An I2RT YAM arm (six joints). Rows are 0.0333 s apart.
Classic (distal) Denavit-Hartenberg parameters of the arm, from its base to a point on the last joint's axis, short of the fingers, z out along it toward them. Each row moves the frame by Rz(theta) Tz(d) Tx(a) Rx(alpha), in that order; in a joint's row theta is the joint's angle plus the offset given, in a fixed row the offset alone. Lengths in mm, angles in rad.
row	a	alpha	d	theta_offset
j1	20	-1.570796	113.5	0
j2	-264	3.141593	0	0
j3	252.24	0	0	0.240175
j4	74	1.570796	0	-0.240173
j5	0	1.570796	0	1.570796
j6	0	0	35.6	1.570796
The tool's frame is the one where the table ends.
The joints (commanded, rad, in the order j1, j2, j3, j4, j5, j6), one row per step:
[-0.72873, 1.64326, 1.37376, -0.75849, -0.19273, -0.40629]
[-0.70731, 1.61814, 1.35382, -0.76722, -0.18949, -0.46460]
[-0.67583, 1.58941, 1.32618, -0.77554, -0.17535, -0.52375]
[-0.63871, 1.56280, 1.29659, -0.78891, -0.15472, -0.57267]
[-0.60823, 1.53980, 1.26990, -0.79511, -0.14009, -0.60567]
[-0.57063, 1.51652, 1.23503, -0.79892, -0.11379, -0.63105]
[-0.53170, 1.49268, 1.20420, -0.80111, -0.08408, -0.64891]
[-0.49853, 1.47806, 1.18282, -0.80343, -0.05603, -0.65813]
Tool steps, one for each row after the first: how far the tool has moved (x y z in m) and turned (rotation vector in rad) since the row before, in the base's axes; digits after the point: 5 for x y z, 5 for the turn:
[-0.00053, 0.01010, 0.00149, -0.02925, 0.01556, 0.06882]
[-0.00004, 0.01314, 0.00004, -0.03447, 0.02399, 0.07428]
[0.00008, 0.01441, -0.00171, -0.02818, 0.03224, 0.06858]
[-0.00041, 0.01169, -0.00164, -0.02037, 0.02086, 0.05180]
[-0.00049, 0.01337, -0.00409, -0.02243, 0.02966, 0.04715]
[-0.00057, 0.01308, -0.00274, -0.02557, 0.02442, 0.04077]
[0.00017, 0.01018, -0.00255, -0.02121, 0.02170, 0.02847]

